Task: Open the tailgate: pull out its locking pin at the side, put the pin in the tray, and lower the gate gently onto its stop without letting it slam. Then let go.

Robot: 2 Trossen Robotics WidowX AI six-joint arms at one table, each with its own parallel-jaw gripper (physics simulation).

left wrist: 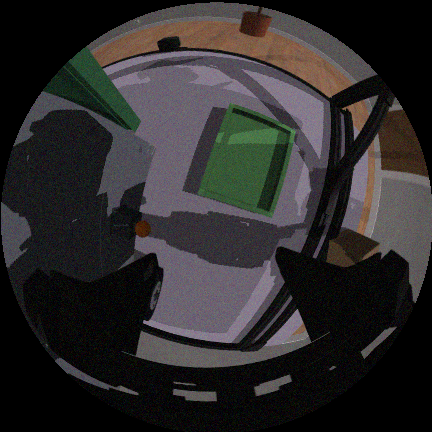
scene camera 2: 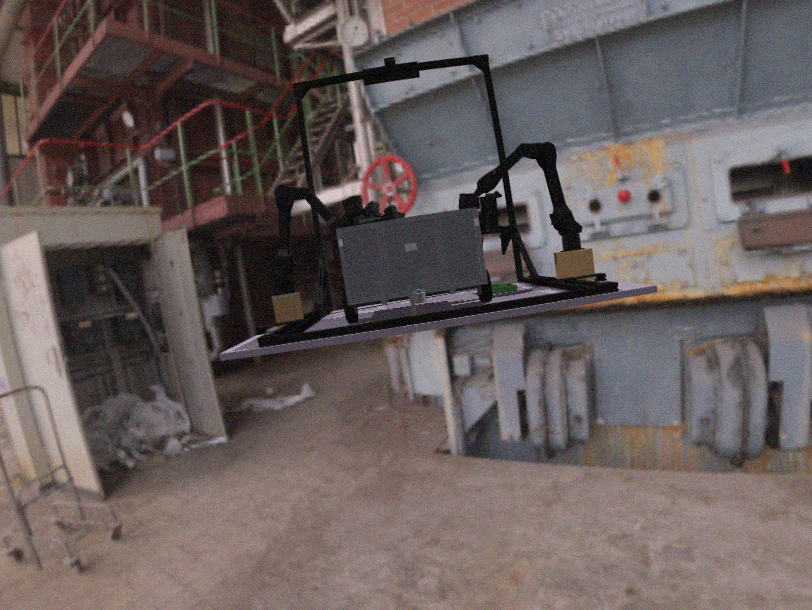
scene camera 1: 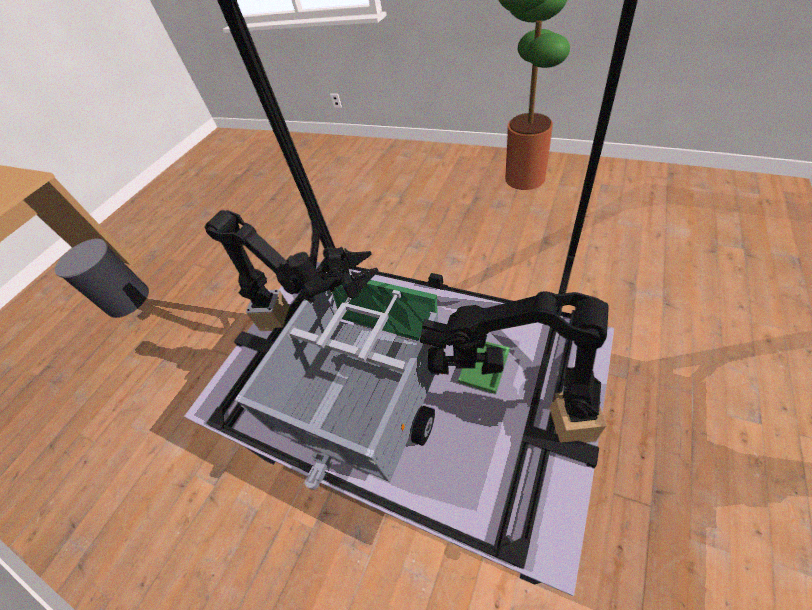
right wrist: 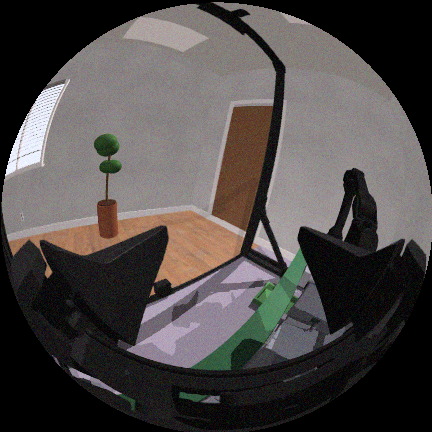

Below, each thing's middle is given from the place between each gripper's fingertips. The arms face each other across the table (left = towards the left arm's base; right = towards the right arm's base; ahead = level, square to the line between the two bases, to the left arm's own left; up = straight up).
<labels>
I see the green tray [scene camera 1: 472, 377] 11 cm behind my left hand, 2 cm to the left of it and 13 cm below it. From my left hand the other things lie so: grey truck bed [scene camera 1: 353, 394]: 14 cm ahead, 28 cm to the right, 1 cm above.
The grey truck bed lies 29 cm ahead of my right hand, 19 cm below it and 4 cm to the left of it. Round my right hand: green tray: 34 cm to the left, 32 cm below, 4 cm ahead.
</labels>
